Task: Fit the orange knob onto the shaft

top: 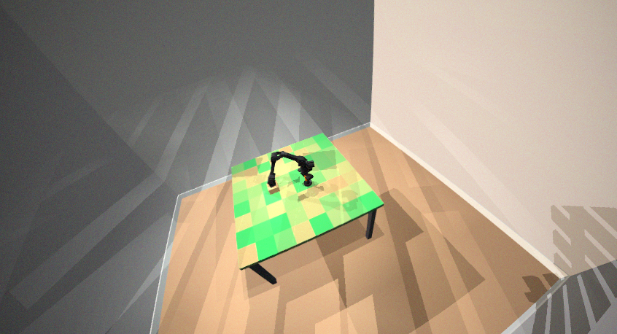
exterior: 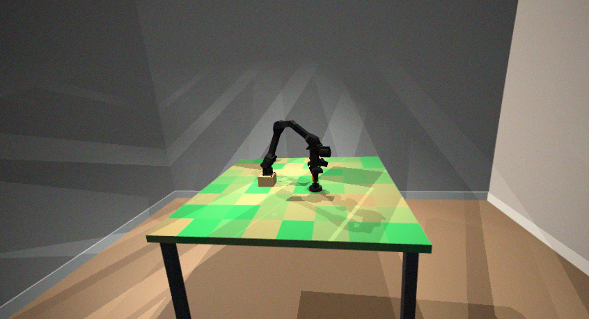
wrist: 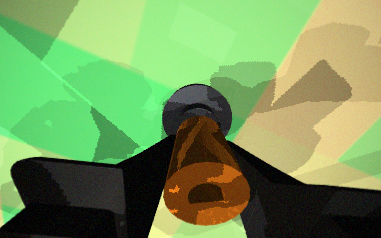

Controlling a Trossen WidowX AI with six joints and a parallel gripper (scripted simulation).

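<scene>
The orange knob lies 2 cm above my gripper tip. Also, from my gripper tip: round pedestal: 4 cm below.
</scene>
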